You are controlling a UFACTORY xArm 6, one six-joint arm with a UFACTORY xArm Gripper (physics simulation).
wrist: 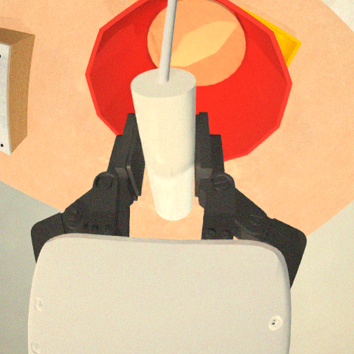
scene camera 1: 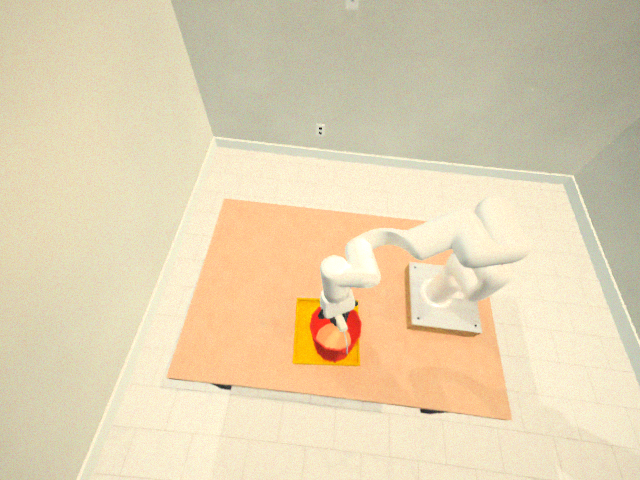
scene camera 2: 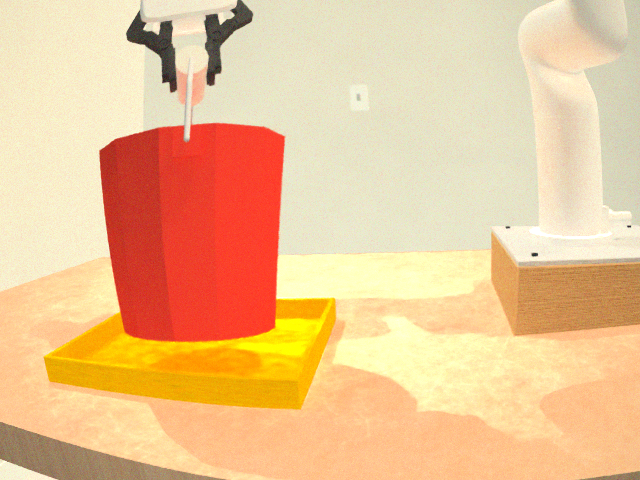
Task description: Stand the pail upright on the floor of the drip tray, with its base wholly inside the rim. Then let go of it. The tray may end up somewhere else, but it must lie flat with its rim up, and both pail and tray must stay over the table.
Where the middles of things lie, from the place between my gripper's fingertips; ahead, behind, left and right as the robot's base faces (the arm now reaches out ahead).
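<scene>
Yellow drip tray (scene camera 2: 275, 369): 2 cm ahead of my hand, 3 cm to the right of it, 25 cm below it.
</scene>
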